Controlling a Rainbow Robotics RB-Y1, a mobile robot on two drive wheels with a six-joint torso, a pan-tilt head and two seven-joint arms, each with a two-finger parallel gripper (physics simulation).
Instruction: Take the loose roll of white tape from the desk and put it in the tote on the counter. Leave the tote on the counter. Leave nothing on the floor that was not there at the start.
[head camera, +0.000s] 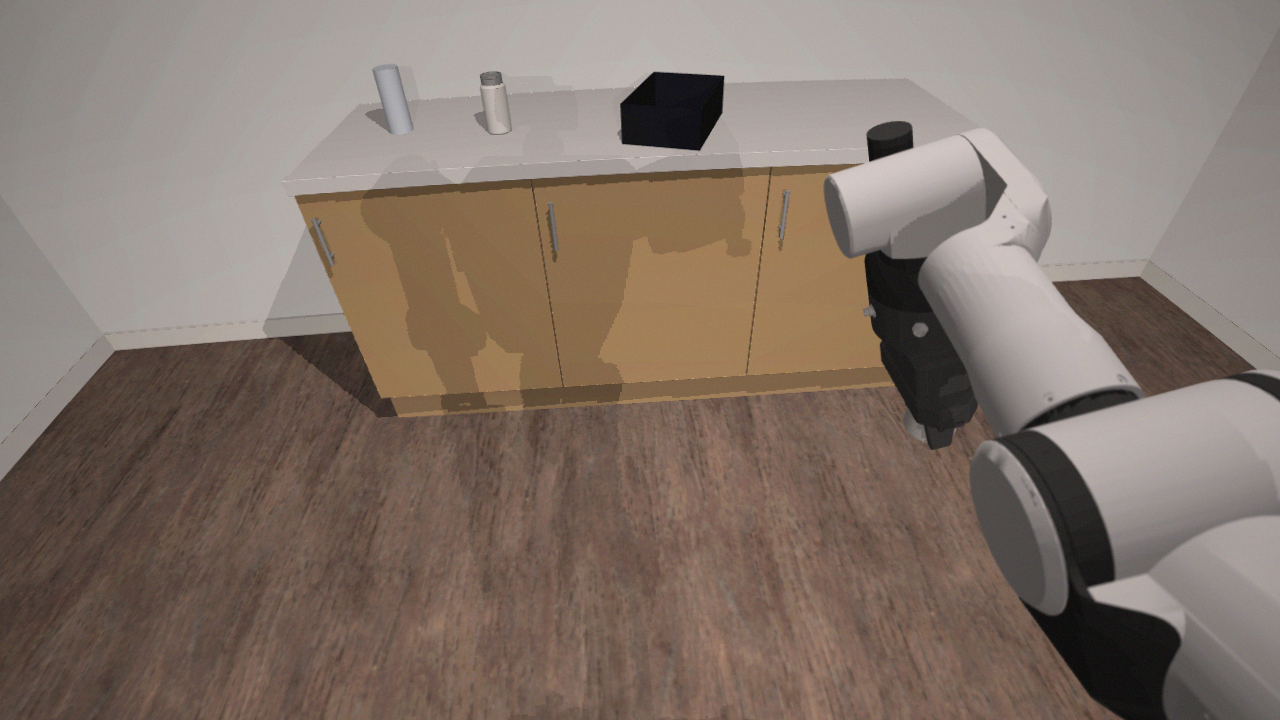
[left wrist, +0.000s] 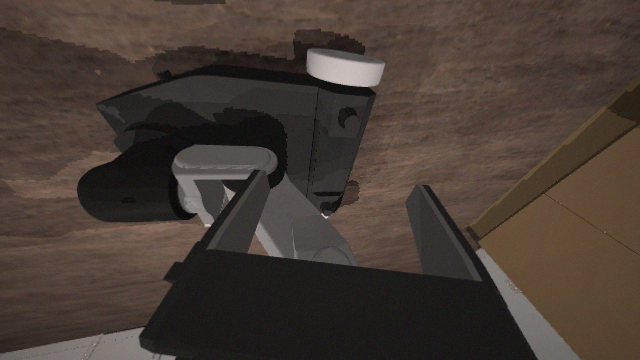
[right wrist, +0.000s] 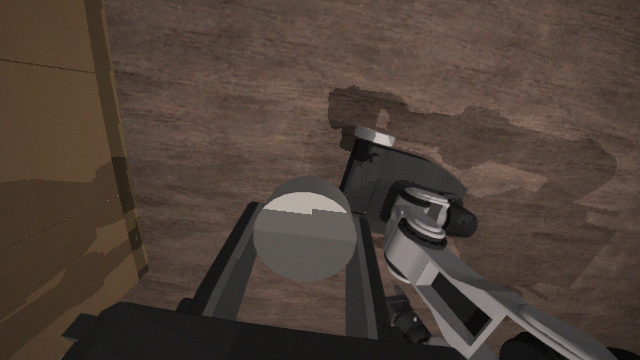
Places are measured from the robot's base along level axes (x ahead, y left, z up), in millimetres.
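Where they show: left gripper, fingertip midpoint: (left wrist: 337, 186) (right wrist: 383, 287); right gripper, fingertip midpoint: (head camera: 927, 424) (right wrist: 307, 220).
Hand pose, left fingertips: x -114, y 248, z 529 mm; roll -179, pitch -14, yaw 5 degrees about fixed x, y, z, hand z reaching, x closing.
Note:
Things, the pixels of their top centre, and the offset from my left fingertips. Level surfaces: height alone.
- white tape roll, top centre: (right wrist: 305, 242) (head camera: 935, 408) dx +408, dy -499, dz +504 mm
- tote, top centre: (head camera: 675, 88) dx +1562, dy -209, dz +482 mm
- counter, surface height: dz +382 mm
- pale grey cylinder, top centre: (head camera: 384, 67) dx +1562, dy +556, dz +552 mm
- white bottle with a grey cap, top centre: (head camera: 490, 74) dx +1543, dy +266, dz +530 mm
The white tape roll (right wrist: 305, 240) (head camera: 913, 426) shows as a pale round disc between the right fingers. My right gripper (right wrist: 307, 220) (head camera: 928, 433) is shut on it, pointing down in front of the counter's right part, below the counter top. The tote (head camera: 666, 123), a black open box, stands on the counter (head camera: 805, 116), right of the middle in the head view; its inside is dark. My left gripper (left wrist: 337, 186) is open and empty, above the floor in the left wrist view; it does not show in the head view. The desk does not show in these views.
A pale grey cylinder (head camera: 392, 100) and a white bottle with a grey cap (head camera: 495, 105) stand on the counter, left of the tote. Wooden cabinet doors (head camera: 662, 286) with metal handles front the counter. The robot's own base (left wrist: 250, 95) (right wrist: 395, 170) shows in both wrist views.

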